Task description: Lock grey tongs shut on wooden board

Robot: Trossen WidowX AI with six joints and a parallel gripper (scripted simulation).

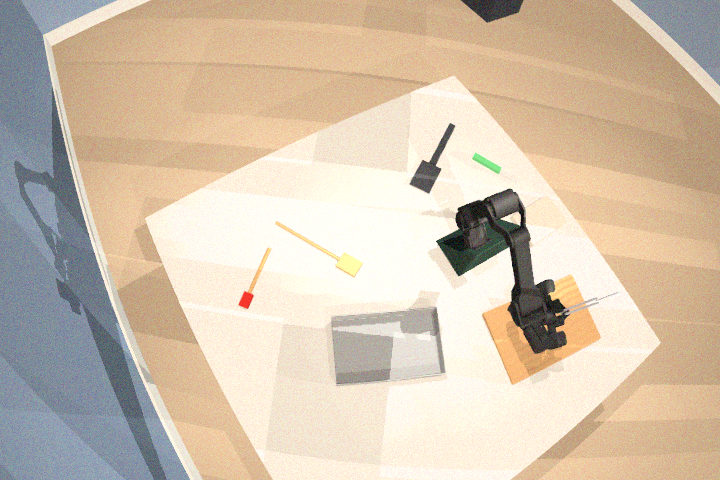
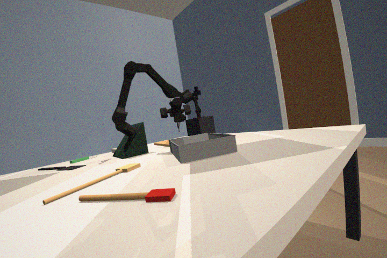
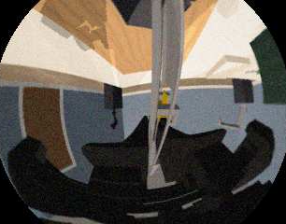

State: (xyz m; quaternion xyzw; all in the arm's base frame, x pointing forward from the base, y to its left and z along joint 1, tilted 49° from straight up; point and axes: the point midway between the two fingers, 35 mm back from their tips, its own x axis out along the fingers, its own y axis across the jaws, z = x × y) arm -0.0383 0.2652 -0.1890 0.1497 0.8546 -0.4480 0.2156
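The wooden board is 170 mm below my gripper tip. Round my gripper tip: green-handled tool: 530 mm to the right, 230 mm behind, 170 mm below; then grey roasting tin: 450 mm ahead, 230 mm to the right, 150 mm below; then pale tile: 290 mm to the right, 230 mm behind, 160 mm below.
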